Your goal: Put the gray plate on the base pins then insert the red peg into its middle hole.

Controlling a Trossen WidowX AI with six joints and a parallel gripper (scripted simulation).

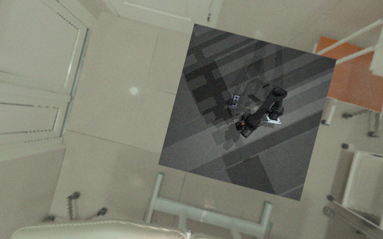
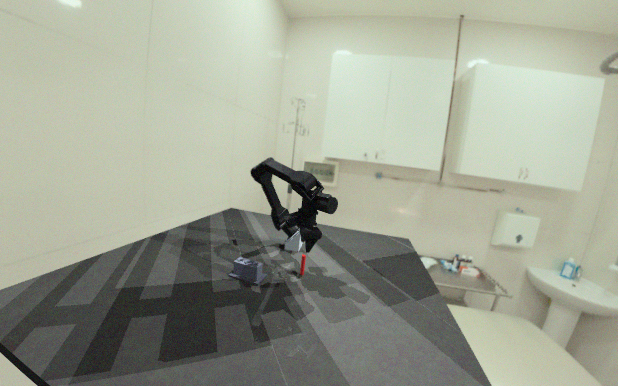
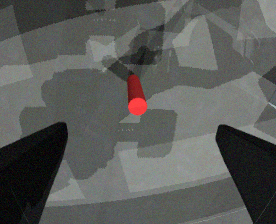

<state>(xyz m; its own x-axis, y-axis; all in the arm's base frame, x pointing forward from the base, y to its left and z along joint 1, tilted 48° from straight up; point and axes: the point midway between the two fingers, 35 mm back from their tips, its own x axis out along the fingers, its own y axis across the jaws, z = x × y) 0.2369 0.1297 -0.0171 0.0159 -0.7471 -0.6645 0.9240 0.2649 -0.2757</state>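
My gripper tip is 70 mm above the red peg. Also, from my gripper tip: base: 90 mm ahead, 180 mm to the right, 110 mm below; then gray plate: 90 mm ahead, 180 mm to the right, 70 mm below.
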